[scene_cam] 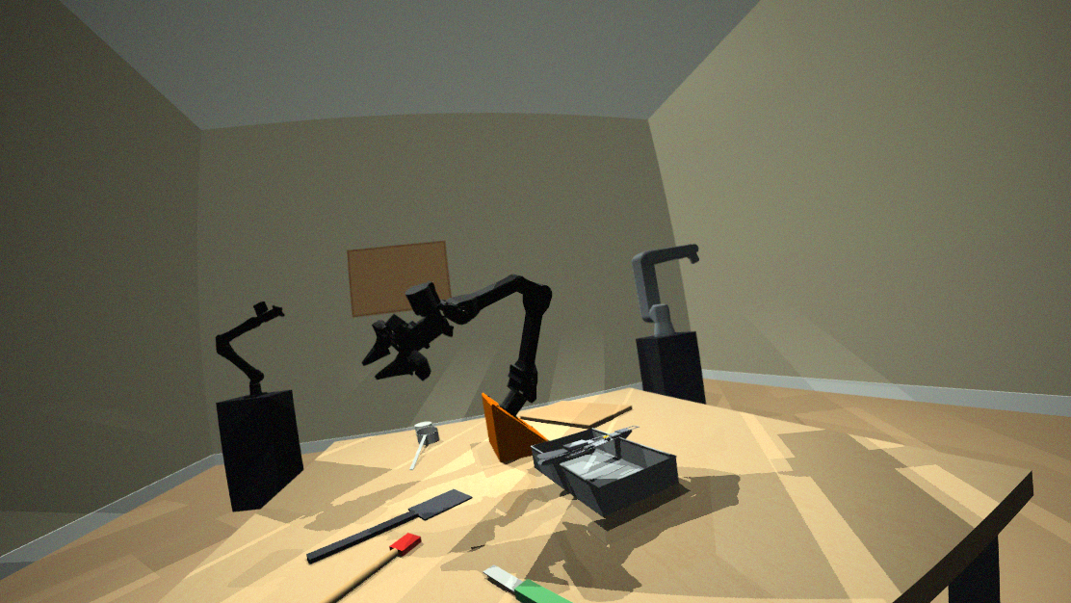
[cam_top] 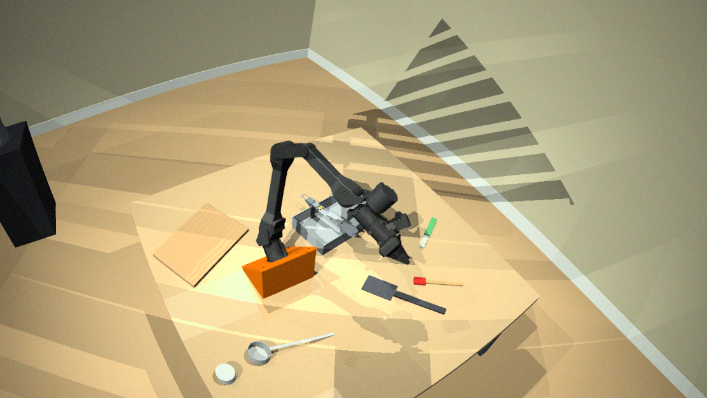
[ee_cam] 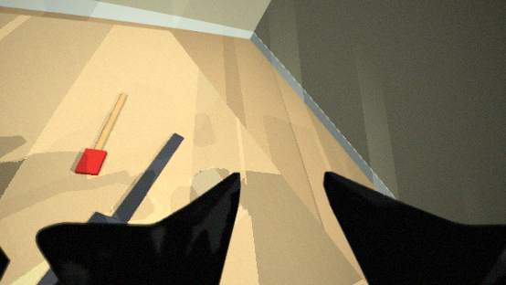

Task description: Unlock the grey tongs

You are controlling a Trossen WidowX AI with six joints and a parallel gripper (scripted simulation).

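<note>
Now: gripper tip 50 cm to the right of the yellow lock piece, 23 cm above it and 2 cm short of it. The rest, counted from my gripper tip: green-handled tool 37 cm ahead, 29 cm below, 25 cm to the left; red-headed tool 29 cm below, 23 cm ahead, 4 cm to the left; black spatula 29 cm below, 9 cm ahead, 5 cm to the left.
</note>
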